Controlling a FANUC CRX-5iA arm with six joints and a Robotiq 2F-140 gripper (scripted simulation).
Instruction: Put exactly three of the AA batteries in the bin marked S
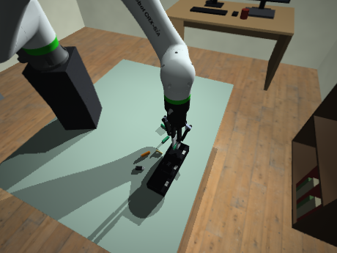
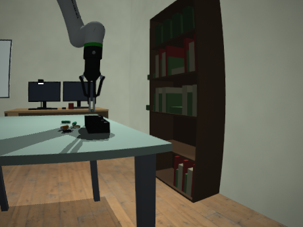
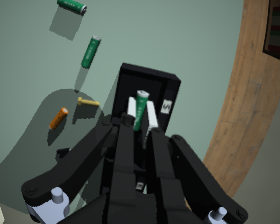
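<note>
Now: hand 10 cm above the small yellow piece, 9 cm past it and 1 cm to the left of it. Round my hand: orange battery 14 cm behind, 9 cm below, 4 cm to the right; then small dark piece 14 cm behind, 12 cm to the right, 10 cm below.
</note>
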